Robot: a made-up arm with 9 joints. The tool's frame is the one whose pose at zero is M. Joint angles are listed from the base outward.
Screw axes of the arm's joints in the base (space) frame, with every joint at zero. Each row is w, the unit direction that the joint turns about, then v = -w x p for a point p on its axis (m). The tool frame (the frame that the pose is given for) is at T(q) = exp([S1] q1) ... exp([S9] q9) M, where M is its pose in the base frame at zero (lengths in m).
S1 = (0, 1, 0, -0.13, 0, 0)
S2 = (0, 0, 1, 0, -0.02, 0)
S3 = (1, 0, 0, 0, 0.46, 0.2)
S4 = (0, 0, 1, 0.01, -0.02, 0)
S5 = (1, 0, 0, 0, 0.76, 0.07)
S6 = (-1, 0, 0, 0, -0.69, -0.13)
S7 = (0, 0, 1, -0.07, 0.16, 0)
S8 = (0, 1, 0, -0.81, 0, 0)
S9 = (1, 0, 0, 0, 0.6, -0.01)
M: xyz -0.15 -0.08 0.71 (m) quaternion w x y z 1 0 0 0
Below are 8 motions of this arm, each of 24 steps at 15 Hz.
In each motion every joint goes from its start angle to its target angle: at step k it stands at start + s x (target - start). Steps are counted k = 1, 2, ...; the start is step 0. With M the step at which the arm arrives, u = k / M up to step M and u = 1 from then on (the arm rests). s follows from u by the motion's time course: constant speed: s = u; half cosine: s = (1 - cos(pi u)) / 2; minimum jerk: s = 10 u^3 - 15 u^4 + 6 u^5.
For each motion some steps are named. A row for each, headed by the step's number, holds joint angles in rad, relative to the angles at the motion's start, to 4 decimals.
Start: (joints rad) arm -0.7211 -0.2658 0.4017 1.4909 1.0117 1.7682 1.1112 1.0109 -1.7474
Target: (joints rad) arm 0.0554 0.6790 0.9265 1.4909 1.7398 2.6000 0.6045 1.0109 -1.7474
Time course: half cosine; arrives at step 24
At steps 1, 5, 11, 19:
1: 0.0033 0.0040 0.0022 0.0000 0.0031 0.0036 -0.0022 0.0000 0.0000
5: 0.0802 0.0976 0.0542 0.0000 0.0752 0.0859 -0.0524 0.0000 0.0000
11: 0.3376 0.4107 0.2281 0.0000 0.3165 0.3616 -0.2203 0.0000 0.0000
19: 0.6963 0.8472 0.4706 0.0000 0.6529 0.7459 -0.4543 0.0000 0.0000

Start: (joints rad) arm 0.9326 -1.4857 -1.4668 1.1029 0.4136 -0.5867 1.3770 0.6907 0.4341
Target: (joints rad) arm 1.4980 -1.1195 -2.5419 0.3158 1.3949 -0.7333 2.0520 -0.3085 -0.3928
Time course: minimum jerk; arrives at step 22
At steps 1, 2, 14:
1: 0.0005 0.0003 -0.0009 -0.0007 0.0009 -0.0001 0.0006 -0.0009 -0.0007
2: 0.0037 0.0024 -0.0070 -0.0051 0.0064 -0.0010 0.0044 -0.0065 -0.0054
14: 0.4203 0.2722 -0.7991 -0.5850 0.7294 -0.1090 0.5017 -0.7427 -0.6146

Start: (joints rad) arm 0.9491 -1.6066 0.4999 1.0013 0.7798 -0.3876 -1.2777 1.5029 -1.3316
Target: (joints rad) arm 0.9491 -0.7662 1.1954 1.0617 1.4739 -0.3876 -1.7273 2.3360 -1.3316
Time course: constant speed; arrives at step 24
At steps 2, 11, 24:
2: 0.0000 0.0700 0.0580 0.0050 0.0578 0.0000 -0.0375 0.0694 0.0000
11: 0.0000 0.3852 0.3188 0.0277 0.3181 0.0000 -0.2061 0.3818 0.0000
24: 0.0000 0.8404 0.6955 0.0604 0.6941 0.0000 -0.4496 0.8331 0.0000

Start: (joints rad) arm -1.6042 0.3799 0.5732 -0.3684 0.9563 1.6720 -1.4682 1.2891 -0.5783
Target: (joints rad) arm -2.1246 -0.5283 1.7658 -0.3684 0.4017 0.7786 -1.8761 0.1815 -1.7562
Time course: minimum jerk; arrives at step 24
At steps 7, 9, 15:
7: -0.0792 -0.1383 0.1816 0.0000 -0.0844 -0.1360 -0.0621 -0.1686 -0.1793
9: -0.1432 -0.2499 0.3282 0.0000 -0.1526 -0.2459 -0.1123 -0.3048 -0.3242
15: -0.3772 -0.6583 0.8644 0.0000 -0.4020 -0.6475 -0.2956 -0.8028 -0.8537

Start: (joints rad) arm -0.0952 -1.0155 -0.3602 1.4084 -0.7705 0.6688 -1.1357 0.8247 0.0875
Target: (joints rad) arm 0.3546 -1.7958 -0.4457 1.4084 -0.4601 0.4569 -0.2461 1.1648 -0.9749
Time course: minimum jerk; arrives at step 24
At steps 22, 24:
22: 0.4475 -0.7763 -0.0851 0.0000 0.3088 -0.2108 0.8851 0.3384 -1.0570
24: 0.4498 -0.7803 -0.0855 0.0000 0.3104 -0.2119 0.8896 0.3401 -1.0624

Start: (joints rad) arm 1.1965 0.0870 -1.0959 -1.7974 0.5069 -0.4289 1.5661 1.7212 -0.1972
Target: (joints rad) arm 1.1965 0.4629 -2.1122 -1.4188 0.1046 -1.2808 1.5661 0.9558 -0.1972
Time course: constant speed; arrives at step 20
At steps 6, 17, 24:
6: 0.0000 0.1128 -0.3049 0.1136 -0.1207 -0.2556 0.0000 -0.2296 0.0000
17: 0.0000 0.3195 -0.8639 0.3218 -0.3420 -0.7241 0.0000 -0.6506 0.0000
24: 0.0000 0.3759 -1.0163 0.3786 -0.4023 -0.8519 0.0000 -0.7654 0.0000

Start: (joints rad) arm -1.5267 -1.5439 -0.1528 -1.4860 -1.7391 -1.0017 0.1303 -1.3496 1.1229
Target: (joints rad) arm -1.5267 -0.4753 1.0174 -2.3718 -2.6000 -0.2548 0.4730 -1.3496 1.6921
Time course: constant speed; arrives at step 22
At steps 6, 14, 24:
6: 0.0000 0.2914 0.3191 -0.2416 -0.2348 0.2037 0.0935 0.0000 0.1552
14: 0.0000 0.6800 0.7447 -0.5637 -0.5478 0.4753 0.2181 0.0000 0.3622
24: 0.0000 1.0686 1.1702 -0.8858 -0.8609 0.7469 0.3427 0.0000 0.5692

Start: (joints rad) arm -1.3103 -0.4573 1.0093 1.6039 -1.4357 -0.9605 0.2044 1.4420 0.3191
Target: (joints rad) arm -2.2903 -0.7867 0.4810 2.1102 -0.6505 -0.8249 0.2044 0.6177 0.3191
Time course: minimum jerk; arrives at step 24
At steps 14, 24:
14: -0.6403 -0.2152 -0.3452 0.3308 0.5130 0.0886 0.0000 -0.5386 0.0000
24: -0.9800 -0.3294 -0.5283 0.5063 0.7852 0.1356 0.0000 -0.8243 0.0000

